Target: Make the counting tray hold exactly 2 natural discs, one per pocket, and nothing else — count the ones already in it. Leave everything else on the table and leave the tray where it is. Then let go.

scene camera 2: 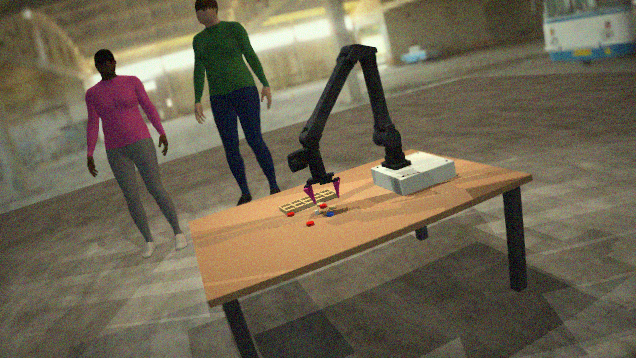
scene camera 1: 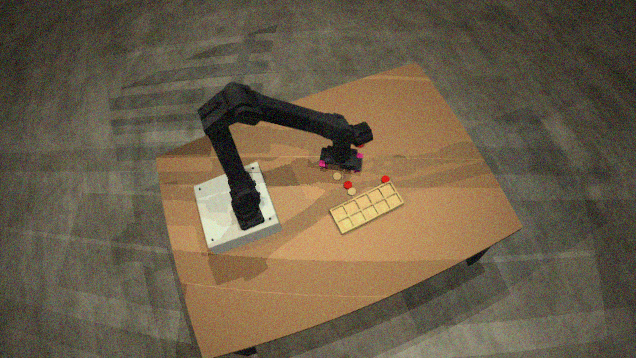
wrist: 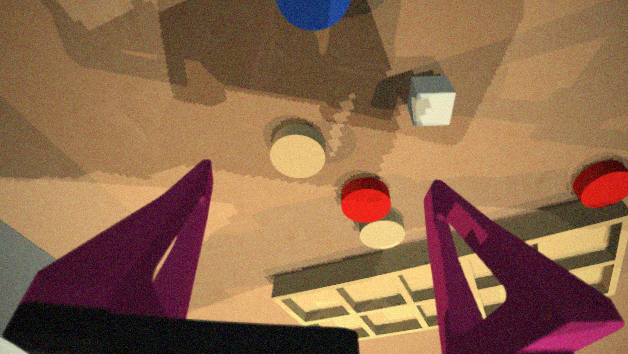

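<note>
One natural disc (scene camera 1: 337,176) (wrist: 297,156) lies flat on the table nearest the gripper. Another natural disc (scene camera 1: 351,191) (wrist: 382,234) lies between a red disc (scene camera 1: 347,185) (scene camera 2: 323,205) (wrist: 366,205) and the counting tray (scene camera 1: 372,218) (scene camera 2: 295,209) (wrist: 340,272), close against or touching that red disc. The tray's pockets show no disc in scene camera 1; part of the tray is behind a finger in the wrist view. My gripper (scene camera 1: 340,169) (scene camera 2: 326,199) (wrist: 324,180) is open and empty above the table, on the discs' side of the tray.
A second red disc (scene camera 1: 385,179) (scene camera 2: 290,214) (wrist: 604,189) lies near the tray's far end. A third red disc (scene camera 1: 361,145) (scene camera 2: 310,223) lies farther out. A blue disc (scene camera 2: 330,214) (wrist: 313,12) and a pale cube (wrist: 432,107) also lie on the table.
</note>
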